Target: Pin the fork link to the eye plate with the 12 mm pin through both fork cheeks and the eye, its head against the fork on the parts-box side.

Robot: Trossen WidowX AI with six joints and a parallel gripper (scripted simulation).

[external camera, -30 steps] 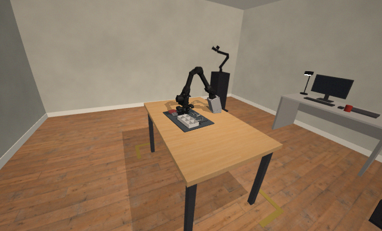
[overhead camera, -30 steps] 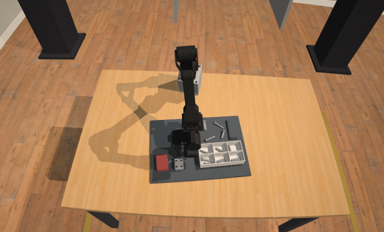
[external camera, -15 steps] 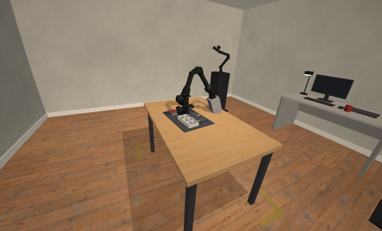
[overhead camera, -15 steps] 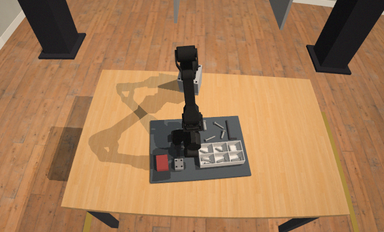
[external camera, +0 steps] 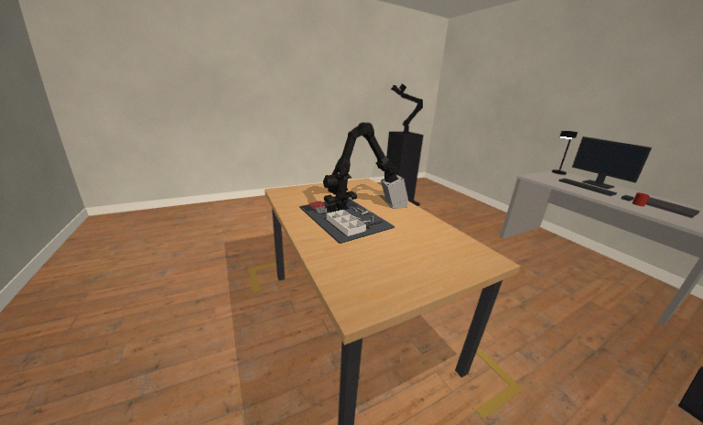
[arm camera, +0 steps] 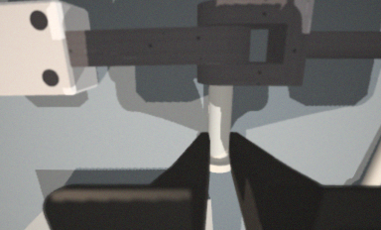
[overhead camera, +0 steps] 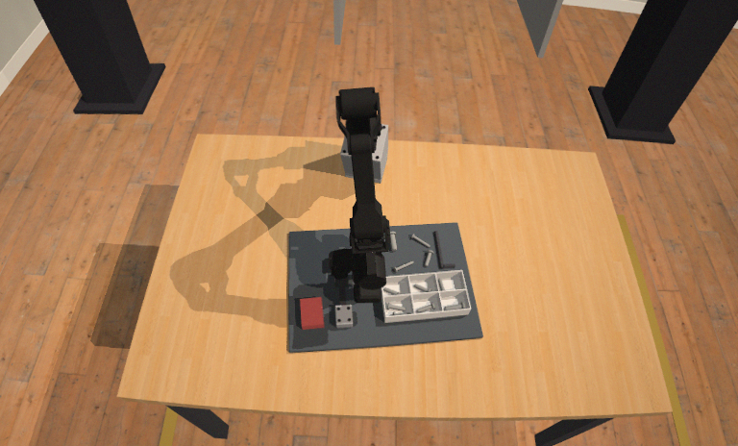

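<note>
The pale pin is 30 mm below my hand and 10 mm to the right of it. Also, from my hand: dark eye plate bar (50 mm to the right, 30 mm below, 20 mm ahead); light grey block (100 mm ahead, 40 mm to the right, 30 mm below); red block (120 mm to the right, 90 mm ahead, 30 mm below).
</note>
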